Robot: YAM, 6 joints.
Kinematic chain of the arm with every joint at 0, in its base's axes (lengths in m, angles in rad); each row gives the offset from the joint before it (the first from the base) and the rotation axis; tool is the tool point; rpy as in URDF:
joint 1: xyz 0 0 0.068 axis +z
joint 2: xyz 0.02 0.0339 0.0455 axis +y
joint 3: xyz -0.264 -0.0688 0 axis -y
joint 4: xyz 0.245 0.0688 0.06 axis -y
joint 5: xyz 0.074 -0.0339 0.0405 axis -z
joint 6: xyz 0.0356 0 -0.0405 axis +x
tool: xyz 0 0 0 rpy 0 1.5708 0
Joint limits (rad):
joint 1: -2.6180..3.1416
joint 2: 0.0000..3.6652
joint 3: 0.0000..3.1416
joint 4: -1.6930..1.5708
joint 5: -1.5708..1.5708
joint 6: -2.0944..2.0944
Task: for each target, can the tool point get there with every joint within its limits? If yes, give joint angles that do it. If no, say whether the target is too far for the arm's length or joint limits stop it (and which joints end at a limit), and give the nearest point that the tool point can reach.
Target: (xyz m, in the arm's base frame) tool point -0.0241 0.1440 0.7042
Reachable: yes | joints -1.4686 1.3439 2.8255 0.7719 0.2638 0.7701
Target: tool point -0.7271 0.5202 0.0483
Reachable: no: too far | nearest point -0.5238 0.3748 0.0669 | short by 0.251 m
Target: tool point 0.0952 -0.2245 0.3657
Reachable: yes | joints -1.2704 1.3957 1.5069 -1.3582 -0.7614 0.9916
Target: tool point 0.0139 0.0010 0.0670
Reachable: yes | joints 1.3545 3.1236 0.3058 -1.2206 0.3845 -1.5616
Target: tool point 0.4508 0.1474 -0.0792
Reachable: yes | joints 0.3033 2.9575 2.1591 -0.9497 -0.1711 -0.8260
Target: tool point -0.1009 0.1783 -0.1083
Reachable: yes | joints 1.9206 2.9849 1.1991 -1.2289 -1.2360 -1.1442
